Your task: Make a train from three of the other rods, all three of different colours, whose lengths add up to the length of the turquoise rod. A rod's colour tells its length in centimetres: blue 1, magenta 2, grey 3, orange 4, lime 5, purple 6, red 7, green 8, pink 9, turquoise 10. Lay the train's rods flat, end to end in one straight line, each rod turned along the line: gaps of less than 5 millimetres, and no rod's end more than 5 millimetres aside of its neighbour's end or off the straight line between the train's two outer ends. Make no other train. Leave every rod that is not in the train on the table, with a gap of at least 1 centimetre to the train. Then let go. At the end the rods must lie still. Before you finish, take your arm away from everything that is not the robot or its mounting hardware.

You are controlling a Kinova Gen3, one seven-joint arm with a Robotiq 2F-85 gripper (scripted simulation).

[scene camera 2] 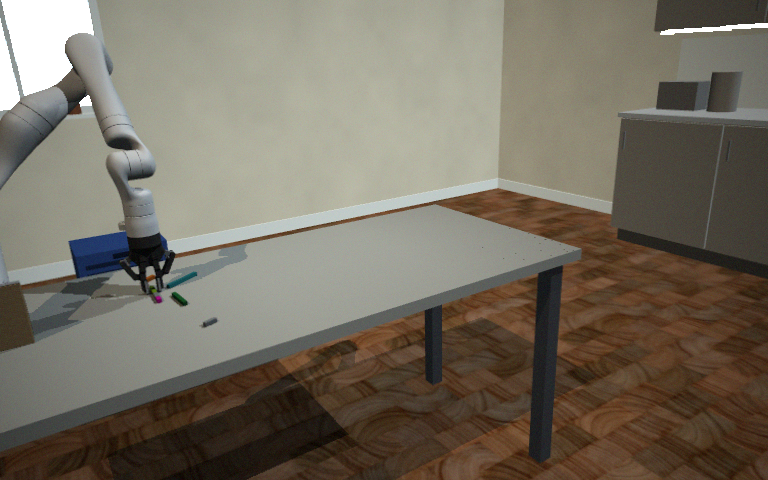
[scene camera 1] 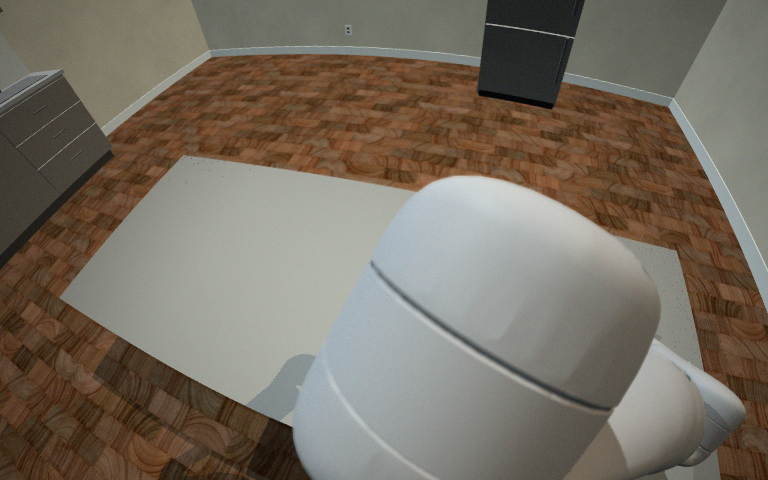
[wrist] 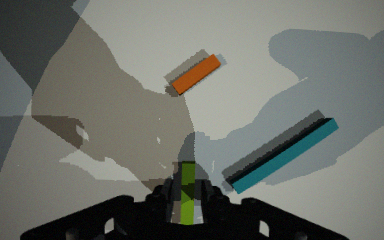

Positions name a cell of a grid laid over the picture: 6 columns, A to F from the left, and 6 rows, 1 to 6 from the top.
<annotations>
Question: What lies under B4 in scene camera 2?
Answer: My gripper.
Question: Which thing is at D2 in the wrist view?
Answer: An orange rod.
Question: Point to a lime rod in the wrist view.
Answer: C5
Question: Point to a turquoise rod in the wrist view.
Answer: E5
</annotations>
